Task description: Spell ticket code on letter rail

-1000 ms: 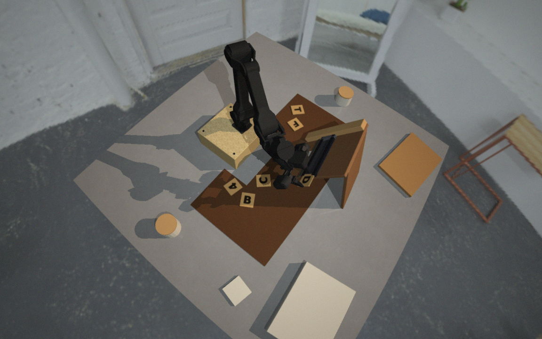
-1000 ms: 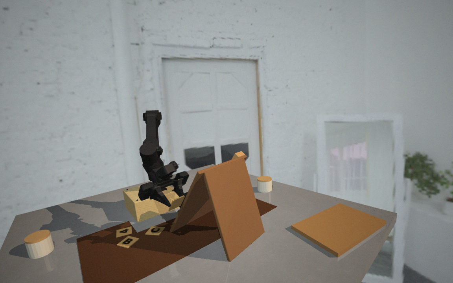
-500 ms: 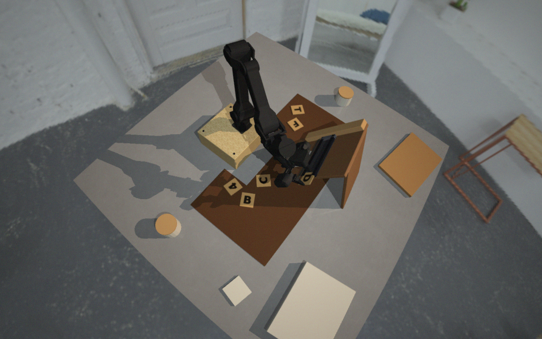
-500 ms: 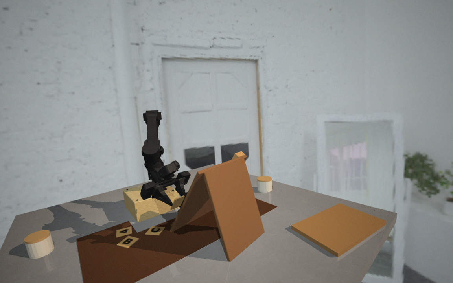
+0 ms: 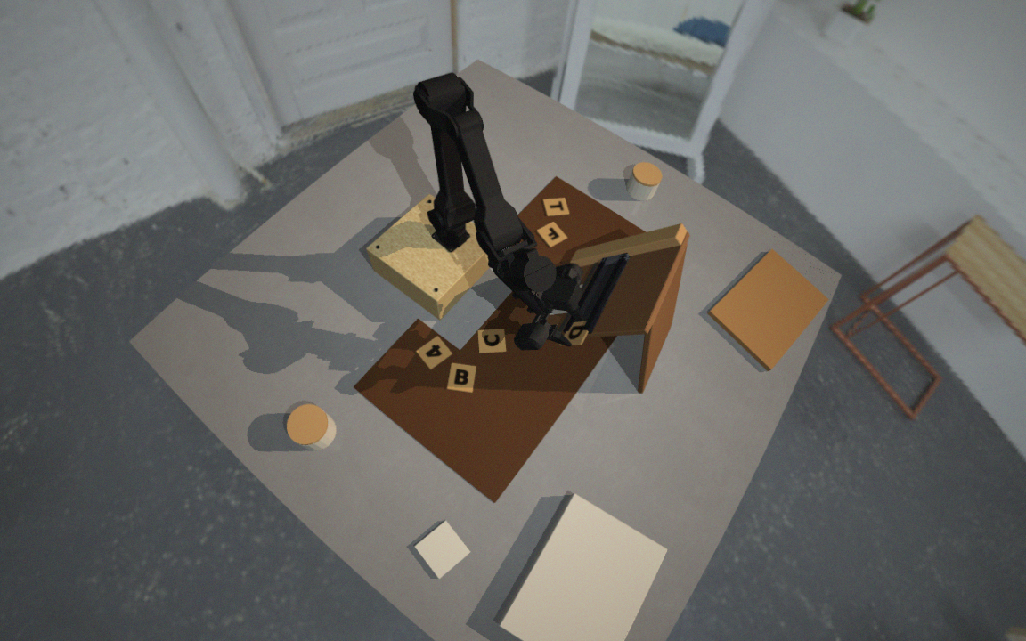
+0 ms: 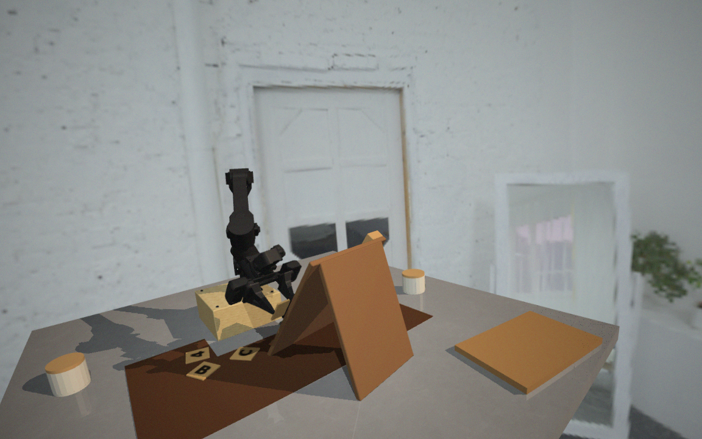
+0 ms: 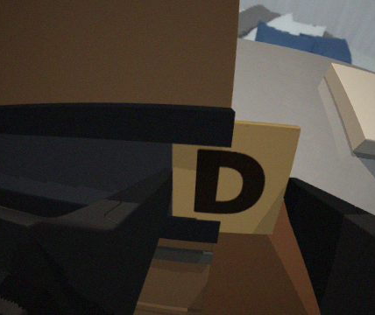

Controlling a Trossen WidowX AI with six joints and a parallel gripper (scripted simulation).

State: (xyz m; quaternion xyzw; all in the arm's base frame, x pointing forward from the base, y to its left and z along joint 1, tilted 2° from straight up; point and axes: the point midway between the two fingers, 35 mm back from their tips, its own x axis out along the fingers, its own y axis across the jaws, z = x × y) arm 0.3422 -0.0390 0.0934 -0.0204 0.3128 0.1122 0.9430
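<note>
My gripper tip is 70 mm past the white ticket, 90 mm to the right of it and 80 mm above it. The rest, counted from my gripper tip: brown mat 160 mm behind, 30 mm to the left, 160 mm below; D tile right at my gripper tip; C tile 150 mm behind, 70 mm to the right, 160 mm below.
</note>
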